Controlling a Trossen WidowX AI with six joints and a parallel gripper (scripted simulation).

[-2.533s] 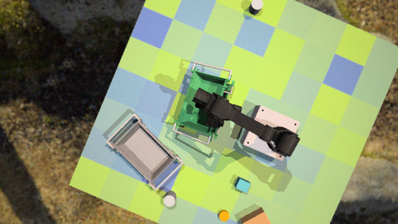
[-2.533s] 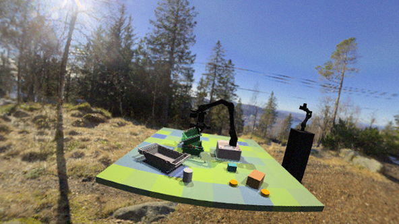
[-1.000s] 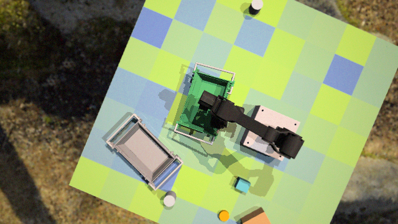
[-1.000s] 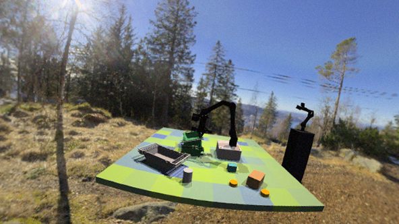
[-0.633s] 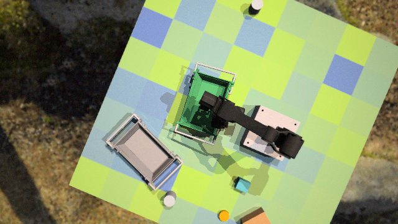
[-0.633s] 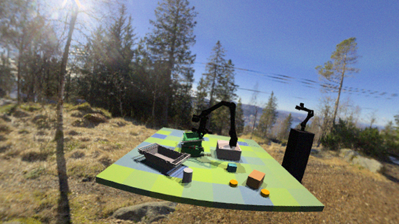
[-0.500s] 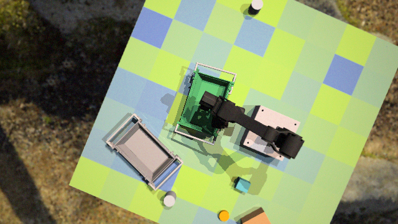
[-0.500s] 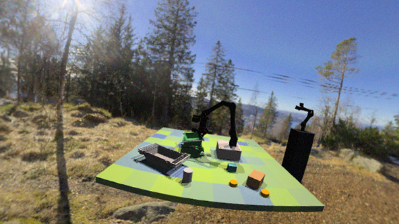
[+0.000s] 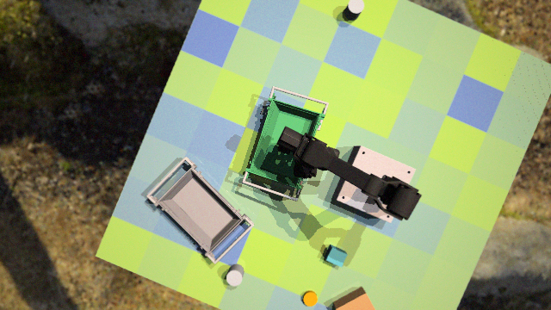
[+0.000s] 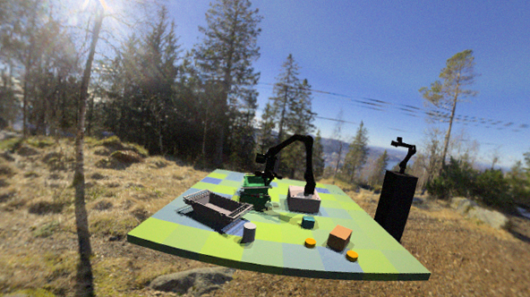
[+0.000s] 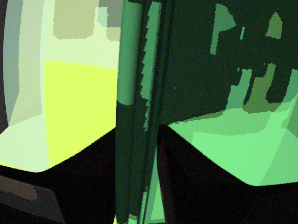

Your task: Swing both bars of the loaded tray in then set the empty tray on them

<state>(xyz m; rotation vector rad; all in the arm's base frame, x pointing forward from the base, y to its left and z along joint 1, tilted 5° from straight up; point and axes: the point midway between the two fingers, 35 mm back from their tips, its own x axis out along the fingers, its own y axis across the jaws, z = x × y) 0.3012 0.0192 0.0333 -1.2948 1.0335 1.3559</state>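
Now: gripper tip 70 mm short of the green tray, 10 mm to the right of it and 20 mm below it. From my gripper tip the other things lie so: brown cube: 430 mm behind, 410 mm to the left, 70 mm below; then teal cube: 280 mm behind, 280 mm to the left, 70 mm below.
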